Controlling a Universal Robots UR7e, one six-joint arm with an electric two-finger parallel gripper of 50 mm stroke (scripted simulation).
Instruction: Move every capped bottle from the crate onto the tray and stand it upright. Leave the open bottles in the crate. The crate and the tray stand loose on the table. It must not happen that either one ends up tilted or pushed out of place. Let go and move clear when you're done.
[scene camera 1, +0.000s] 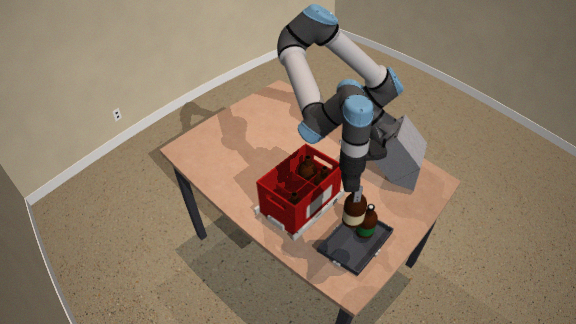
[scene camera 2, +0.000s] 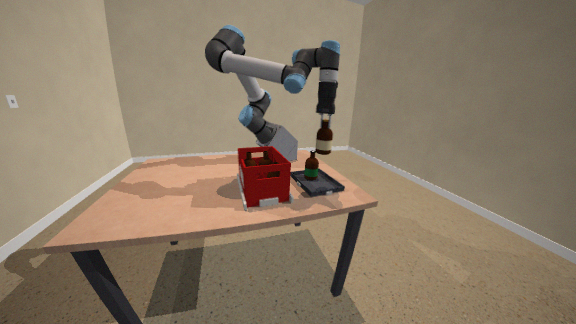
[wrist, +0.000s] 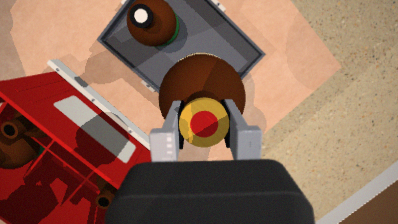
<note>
In view: the gripper (scene camera 1: 355, 197), a dark tray (scene camera 1: 352, 252) and a red crate (scene camera 1: 279, 183).
The dark tray is seen too in scene camera 2 (scene camera 2: 324, 183). The red crate is seen too in scene camera 2 (scene camera 2: 257, 186) and in the wrist view (wrist: 77, 128). The gripper is seen too in the wrist view (wrist: 203, 114).
</note>
